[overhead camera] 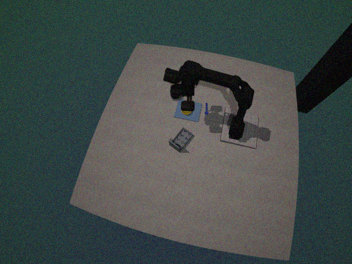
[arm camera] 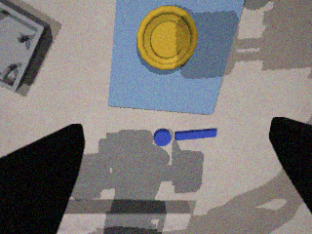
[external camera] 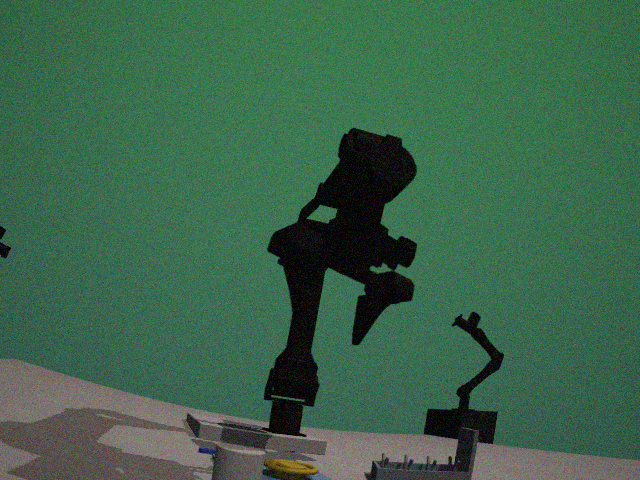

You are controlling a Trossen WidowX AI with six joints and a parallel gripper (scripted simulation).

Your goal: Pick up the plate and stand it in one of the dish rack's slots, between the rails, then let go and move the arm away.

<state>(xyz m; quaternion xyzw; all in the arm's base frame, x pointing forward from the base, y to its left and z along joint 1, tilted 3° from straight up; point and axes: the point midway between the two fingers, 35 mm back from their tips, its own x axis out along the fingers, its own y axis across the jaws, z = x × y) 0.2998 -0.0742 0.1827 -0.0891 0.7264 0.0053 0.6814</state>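
My gripper tip is 10 mm short of the yellow plate, 30 mm to the left of it and 170 mm above it. From my gripper tip the other things lie so: blue object: 110 mm behind, 60 mm to the right, 180 mm below; then white cylinder: 100 mm ahead, 110 mm to the right, 160 mm below; then blue mat: 40 mm to the right, 180 mm below.
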